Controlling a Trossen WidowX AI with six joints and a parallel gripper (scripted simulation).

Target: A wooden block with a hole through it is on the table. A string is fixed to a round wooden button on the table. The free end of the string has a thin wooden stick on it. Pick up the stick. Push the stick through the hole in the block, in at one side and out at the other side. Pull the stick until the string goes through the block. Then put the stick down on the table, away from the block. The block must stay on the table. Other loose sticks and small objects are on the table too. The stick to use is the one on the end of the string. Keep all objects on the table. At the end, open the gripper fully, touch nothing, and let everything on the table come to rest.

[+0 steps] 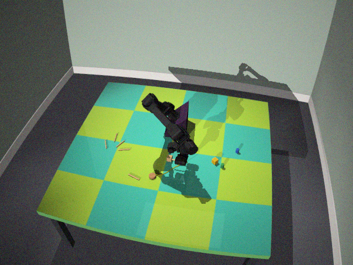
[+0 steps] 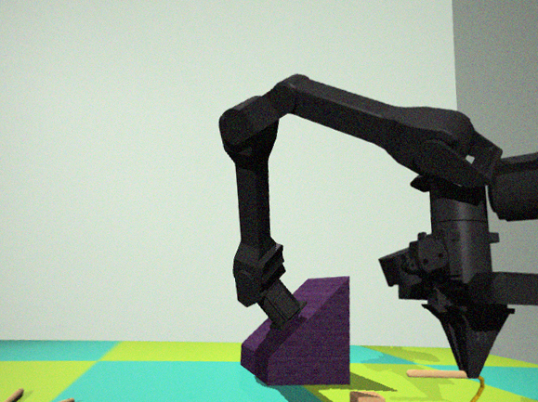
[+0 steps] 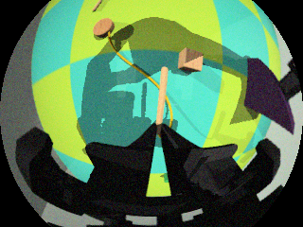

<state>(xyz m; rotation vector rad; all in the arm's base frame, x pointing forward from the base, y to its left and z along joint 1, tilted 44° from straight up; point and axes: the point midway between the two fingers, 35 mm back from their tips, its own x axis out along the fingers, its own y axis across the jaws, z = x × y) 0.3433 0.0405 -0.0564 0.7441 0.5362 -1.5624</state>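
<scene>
The wooden block lies 80 mm to the right of my gripper tip, 60 mm behind it and 40 mm below it. The rest, counted from my gripper tip: orange cube: 190 mm to the left, 60 mm behind, 40 mm below; round wooden button: 170 mm to the right, 80 mm ahead, 50 mm below; thin wooden stick: 10 mm to the right.
</scene>
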